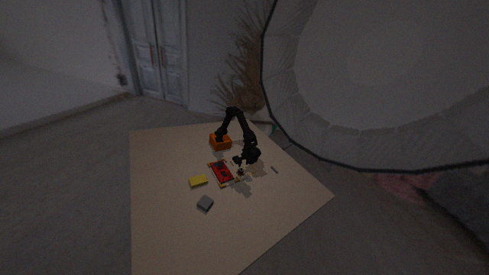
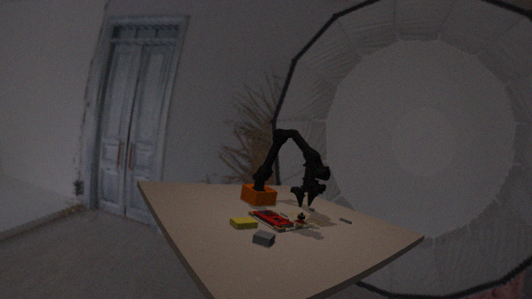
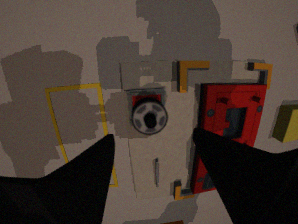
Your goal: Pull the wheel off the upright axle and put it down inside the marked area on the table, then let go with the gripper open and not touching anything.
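Right now my gripper tip is 60 mm above the grey wheel and 10 mm past it. Round my gripper tip: upright axle 60 mm below, 10 mm behind; yellow block 320 mm to the right, 80 mm below, 20 mm behind; grey block 320 mm to the right, 150 mm ahead, 80 mm below.
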